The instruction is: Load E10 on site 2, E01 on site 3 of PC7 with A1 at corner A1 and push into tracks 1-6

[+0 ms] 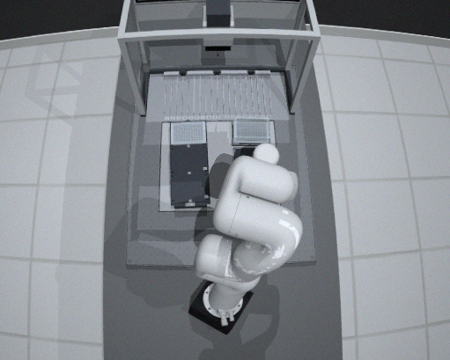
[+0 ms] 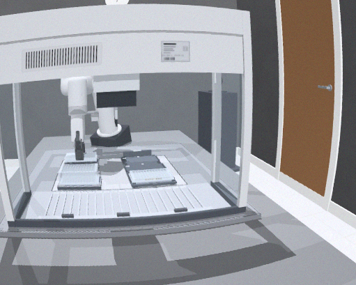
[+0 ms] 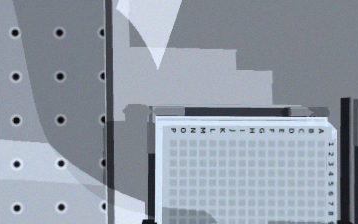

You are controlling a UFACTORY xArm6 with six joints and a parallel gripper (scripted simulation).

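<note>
The nest S1 is 3 cm below my hand. Also, from my hand: dark plate carrier PC7 (21 cm to the left, 14 cm ahead, 2 cm below); dark nest S2 (11 cm ahead, 3 cm below, 1 cm to the right); deep-well block E07 (22 cm ahead, 2 cm to the right, 1 cm below).
</note>
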